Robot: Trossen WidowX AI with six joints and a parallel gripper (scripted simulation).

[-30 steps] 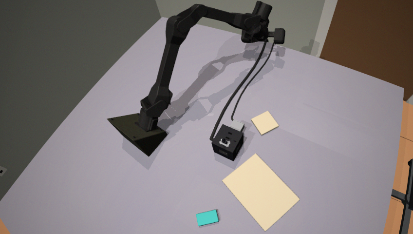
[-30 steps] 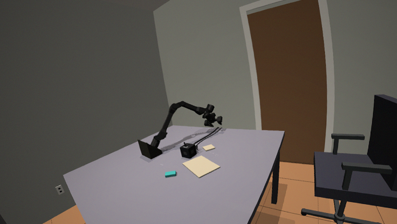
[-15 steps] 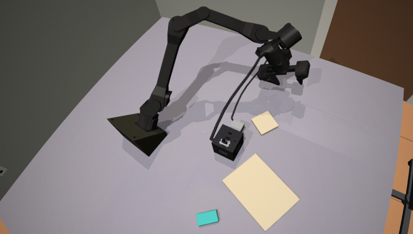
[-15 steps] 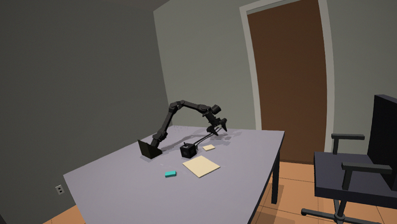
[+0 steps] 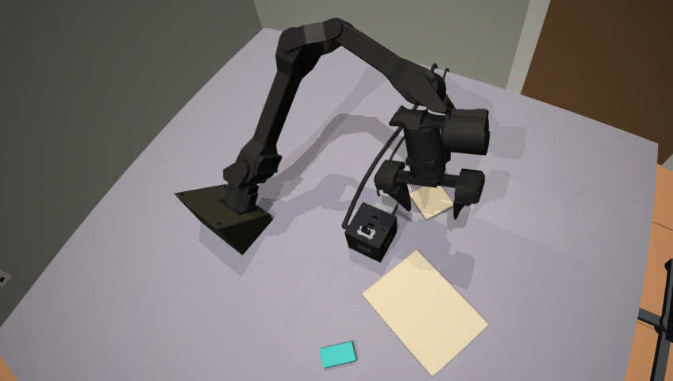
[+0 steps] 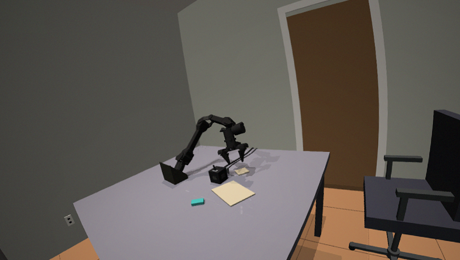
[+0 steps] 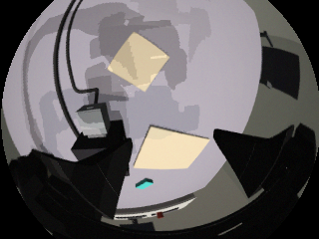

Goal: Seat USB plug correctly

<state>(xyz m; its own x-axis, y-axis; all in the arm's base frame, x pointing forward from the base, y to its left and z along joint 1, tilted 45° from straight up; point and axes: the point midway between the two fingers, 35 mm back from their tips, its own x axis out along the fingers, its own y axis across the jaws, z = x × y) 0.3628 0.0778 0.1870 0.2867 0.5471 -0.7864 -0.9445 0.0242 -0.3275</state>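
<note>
My gripper tip is 9 cm past the USB plug, 9 cm to the left of it and 1 cm above it. Round my gripper tip: small cream pad (3 cm behind, 8 cm to the left, 9 cm below); USB socket (9 cm behind, 9 cm to the right, 3 cm below); large cream sheet (7 cm ahead, 14 cm to the right, 10 cm below).
</note>
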